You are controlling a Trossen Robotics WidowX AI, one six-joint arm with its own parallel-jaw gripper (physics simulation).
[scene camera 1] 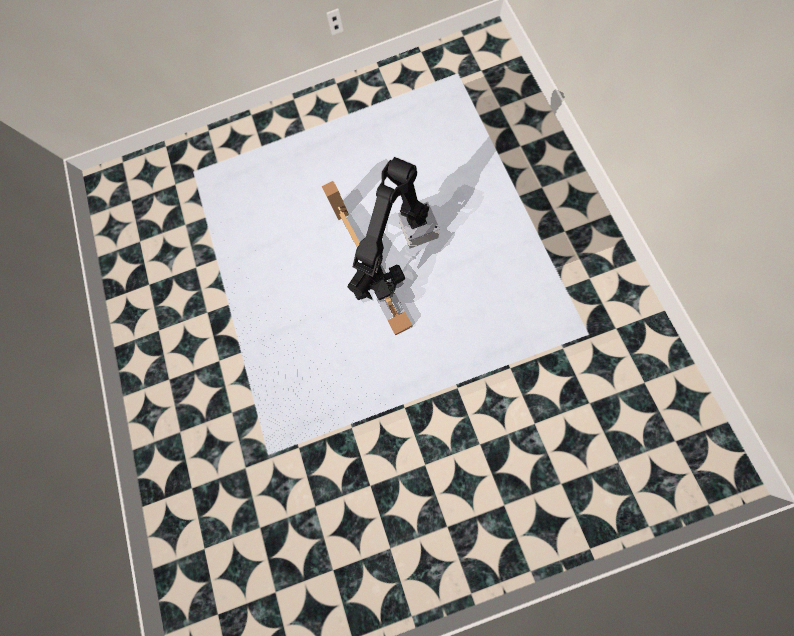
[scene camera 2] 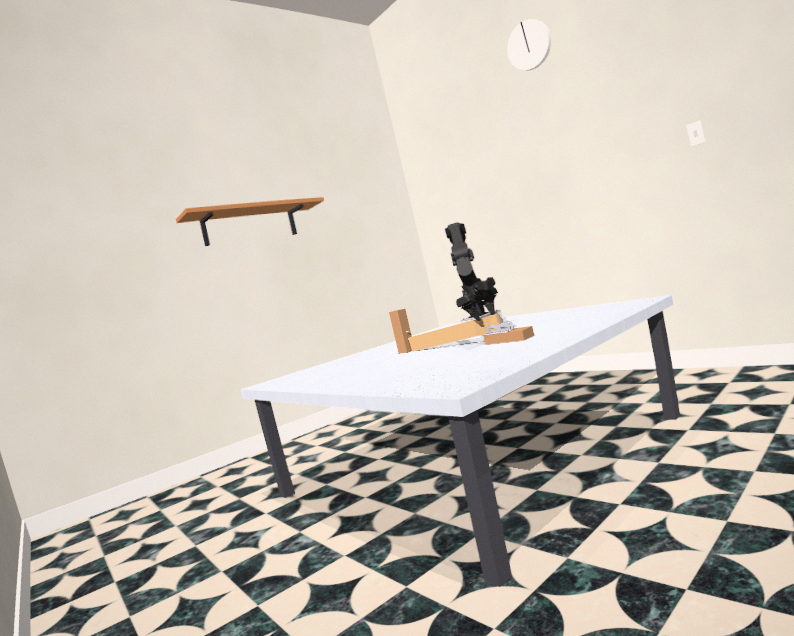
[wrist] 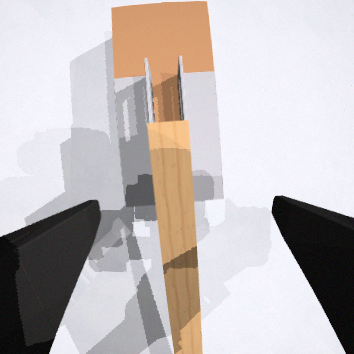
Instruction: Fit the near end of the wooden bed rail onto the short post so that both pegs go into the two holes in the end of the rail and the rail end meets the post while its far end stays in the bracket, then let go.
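Places are measured from the arm's base along level axes (x ahead, y left, z up), in millimetres.
Pixels of known places: gripper, between the fingertips: (scene camera 2: 486, 318) (wrist: 187, 206); arm's base, origin of its link: (scene camera 1: 416, 219).
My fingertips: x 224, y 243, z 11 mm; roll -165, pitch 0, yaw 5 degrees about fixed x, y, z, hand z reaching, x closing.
Ahead of a thing's pixels: the offset from my fingertips to its top centre. "*": to the spot under its first point. Level surfaces: height alone.
The wooden rail @(dx +19, dy -175, dz +10 mm) (scene camera 1: 350, 230) (scene camera 2: 444, 333) (wrist: 175, 225) runs between the upright post @(* dx +53, dy -430, dz +89 mm) (scene camera 1: 330, 188) (scene camera 2: 399, 331) and the bracket @(* dx -21, dy +120, dz -55 mm) (scene camera 1: 399, 323) (scene camera 2: 510, 336) (wrist: 162, 40), an orange block with grey plates. In scene camera 2, the rail's post end is low beside the post. A small peg @(* dx +42, dy -408, dz -16 mm) (scene camera 2: 408, 333) shows just above that end. Whether the end touches the post is too small to tell. The rail's other end lies above the bracket's grey part, in line with its two upright plates. My gripper (scene camera 2: 487, 318) (wrist: 187, 206) is open and empty, its fingers astride the rail near the bracket.
The parts stand on a white table @(dz -91 mm) (scene camera 1: 463, 298) (scene camera 2: 351, 380) with dark legs. The arm's base (scene camera 1: 421, 231) stands on the table beside the rail. A wooden shelf (scene camera 2: 251, 208) hangs on the wall, away from the arm.
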